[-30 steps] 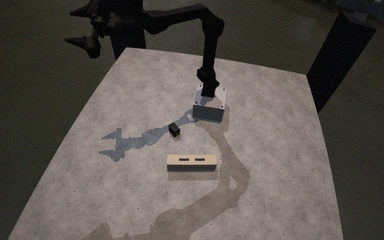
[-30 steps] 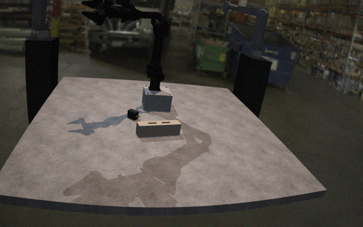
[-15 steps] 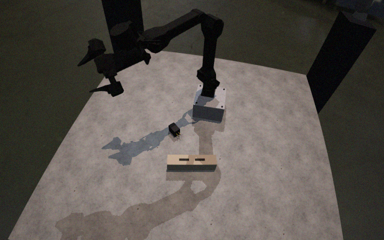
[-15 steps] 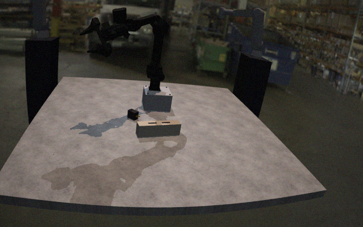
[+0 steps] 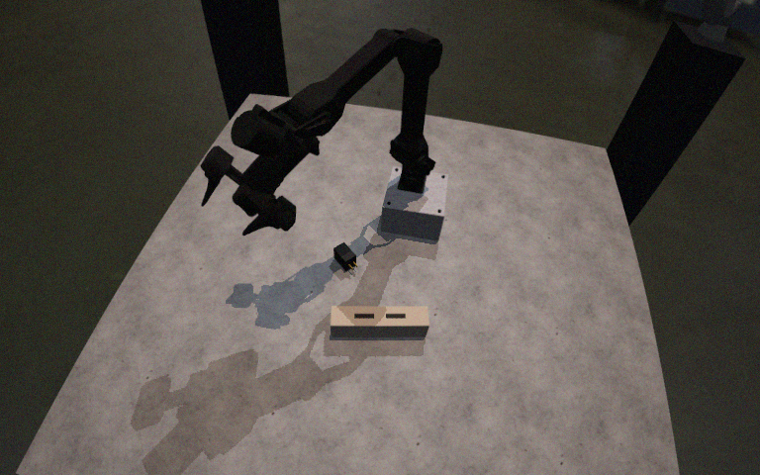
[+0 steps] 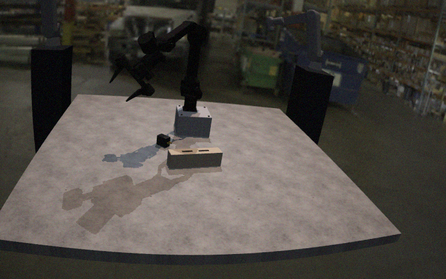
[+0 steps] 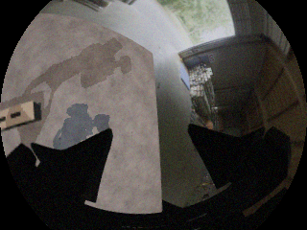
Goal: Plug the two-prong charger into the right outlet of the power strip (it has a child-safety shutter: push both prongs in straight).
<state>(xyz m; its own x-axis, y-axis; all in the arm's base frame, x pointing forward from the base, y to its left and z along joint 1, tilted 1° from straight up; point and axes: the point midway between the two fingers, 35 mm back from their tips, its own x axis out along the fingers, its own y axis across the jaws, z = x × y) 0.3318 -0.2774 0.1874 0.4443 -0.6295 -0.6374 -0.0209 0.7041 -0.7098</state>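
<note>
Right now my gripper tip is 130 mm past the black two-prong charger, 200 mm to the right of it and 230 mm above it.
</note>
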